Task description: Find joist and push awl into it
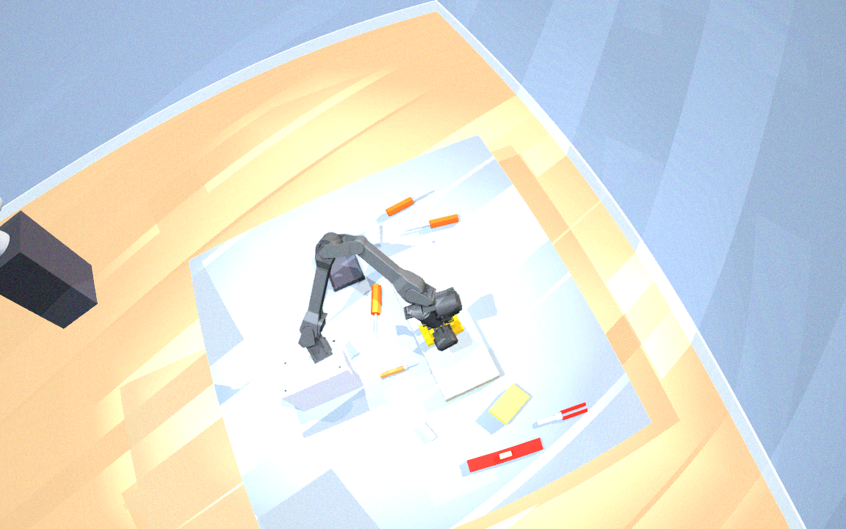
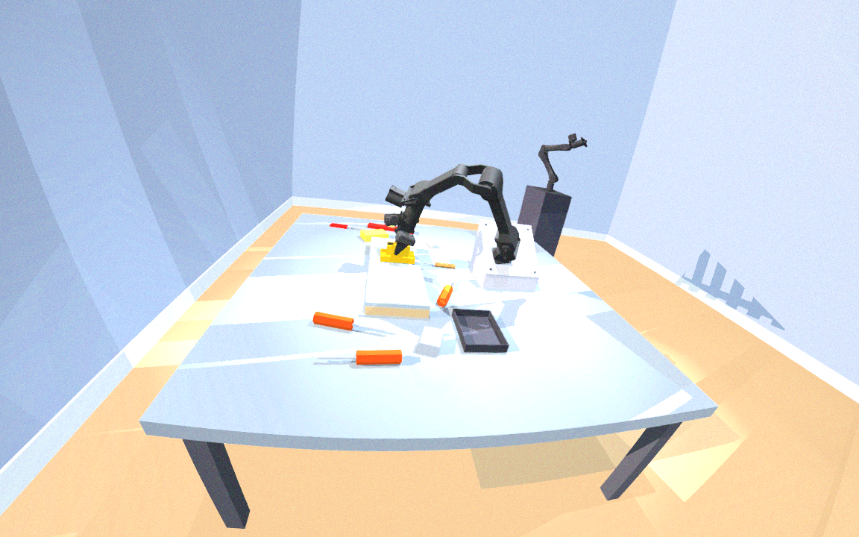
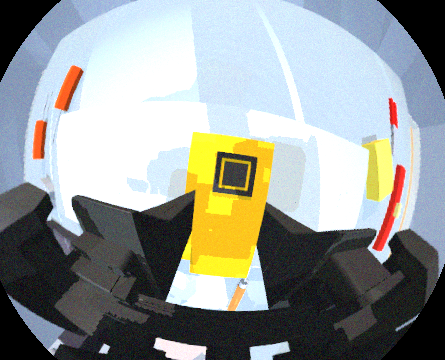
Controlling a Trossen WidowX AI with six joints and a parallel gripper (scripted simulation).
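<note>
Right now the dark tray is 16 cm behind my gripper tip, 40 cm to the left of it and 5 cm below it. The rest, counted from my gripper tip: awl: 18 cm behind, 3 cm to the right, 6 cm below; stud finder: 1 cm ahead, 2 cm above; square light: 2 cm ahead, 3 cm above.
</note>
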